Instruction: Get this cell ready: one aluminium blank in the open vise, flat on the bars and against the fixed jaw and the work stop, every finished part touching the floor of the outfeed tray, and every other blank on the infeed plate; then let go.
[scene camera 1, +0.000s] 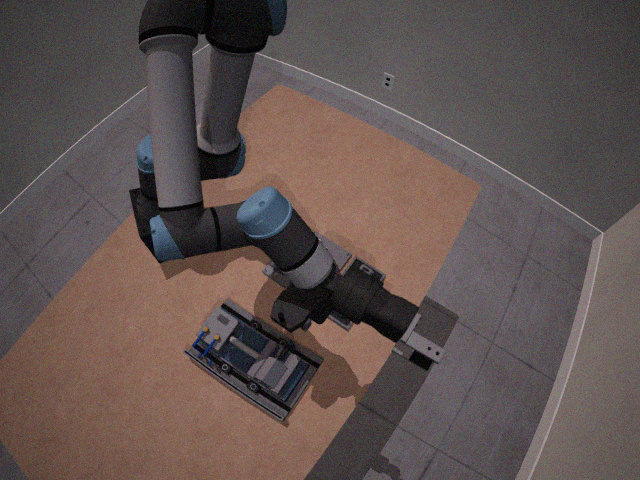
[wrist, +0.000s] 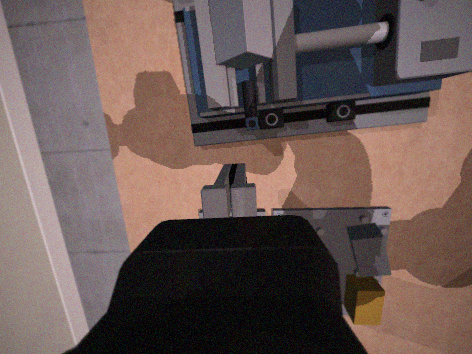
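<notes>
A grey block, the blank, sits between the jaws of the open vise, tilted with a ridge upward, not flat. The work stop is a dark bar beside its near end. The infeed plate carries a grey block and a yellow block. The dark outfeed tray holds a grey part; the arm hides much of it. My gripper is shut and empty, apart from the vise, between it and the infeed plate side; its fingertips are hidden in the scene view.
Two blue handles with yellow ends stand on the vise's far left end. The vise screw runs to the moving jaw. The second gripper's light metal end sticks out to the right. The wrist and arm hang over the plate and tray.
</notes>
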